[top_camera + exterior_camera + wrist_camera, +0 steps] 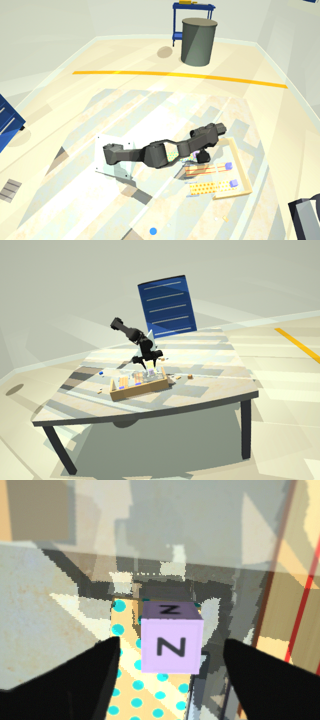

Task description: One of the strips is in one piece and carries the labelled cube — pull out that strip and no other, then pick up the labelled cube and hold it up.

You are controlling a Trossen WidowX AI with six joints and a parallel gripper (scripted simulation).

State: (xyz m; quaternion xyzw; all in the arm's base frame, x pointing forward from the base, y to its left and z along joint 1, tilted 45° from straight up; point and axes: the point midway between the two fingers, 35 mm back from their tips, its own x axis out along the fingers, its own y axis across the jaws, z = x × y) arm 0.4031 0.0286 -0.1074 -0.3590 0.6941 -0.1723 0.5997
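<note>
Now: the labelled cube 20 mm below my gripper tip. The rest, counted from my gripper tip: cyan-dotted strip: 110 mm behind, 30 mm below, 20 mm to the right; then blue disc: 410 mm to the right, 160 mm behind, 30 mm below.
</note>
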